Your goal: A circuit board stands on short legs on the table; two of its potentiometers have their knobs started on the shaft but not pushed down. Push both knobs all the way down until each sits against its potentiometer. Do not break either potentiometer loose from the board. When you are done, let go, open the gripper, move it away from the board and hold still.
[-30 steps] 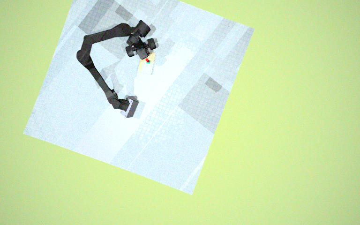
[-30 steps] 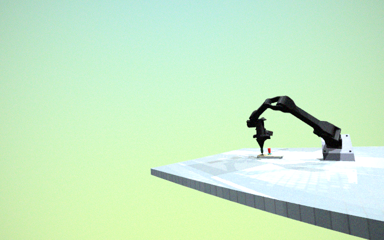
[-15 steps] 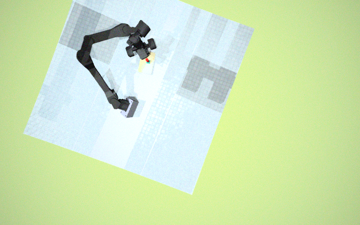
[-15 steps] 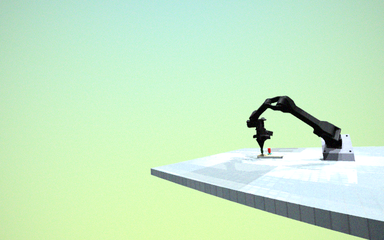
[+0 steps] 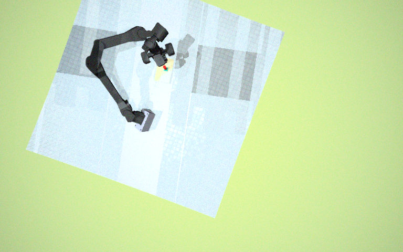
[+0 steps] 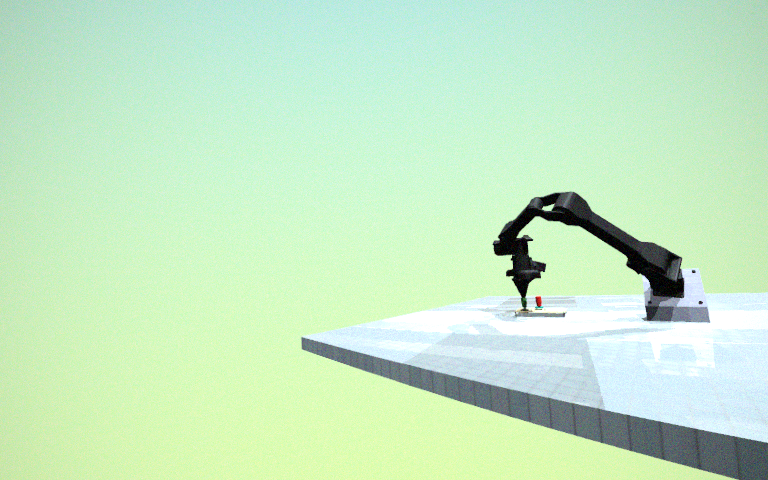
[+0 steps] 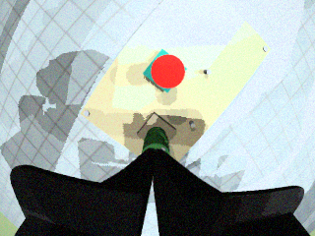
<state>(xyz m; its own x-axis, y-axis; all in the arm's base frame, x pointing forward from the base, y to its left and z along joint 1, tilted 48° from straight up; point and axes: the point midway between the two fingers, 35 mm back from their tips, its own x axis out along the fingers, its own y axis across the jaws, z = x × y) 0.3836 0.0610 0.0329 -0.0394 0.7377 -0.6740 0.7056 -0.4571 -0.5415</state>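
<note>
Now: the green knob 1 cm below my gripper tip. From my gripper tip the other things lie so: red knob (4 cm to the right, 4 cm behind, 2 cm below).
</note>
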